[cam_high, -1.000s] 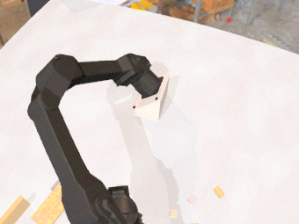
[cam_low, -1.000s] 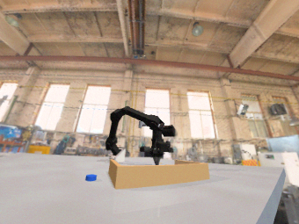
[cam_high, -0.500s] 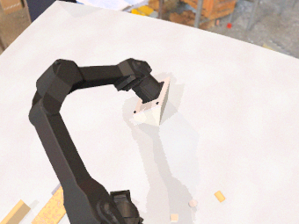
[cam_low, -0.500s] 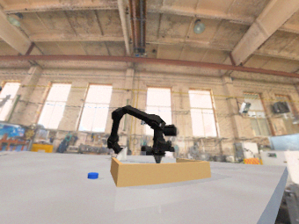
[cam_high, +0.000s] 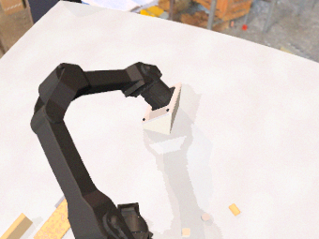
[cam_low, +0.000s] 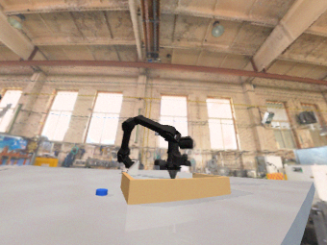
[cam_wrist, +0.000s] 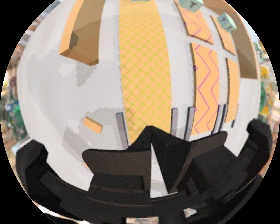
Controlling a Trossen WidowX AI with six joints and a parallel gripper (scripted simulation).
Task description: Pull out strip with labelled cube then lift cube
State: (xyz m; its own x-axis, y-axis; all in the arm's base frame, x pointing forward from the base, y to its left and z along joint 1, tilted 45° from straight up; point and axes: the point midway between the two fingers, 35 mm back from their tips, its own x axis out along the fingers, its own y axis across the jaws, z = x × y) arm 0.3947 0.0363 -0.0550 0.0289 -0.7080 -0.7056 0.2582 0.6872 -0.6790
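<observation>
The yellow strip lies 100 mm ahead of my gripper tip and 30 mm to the right of it. From my gripper tip the other things lie so: blue disc: 350 mm to the right, 100 mm ahead.
</observation>
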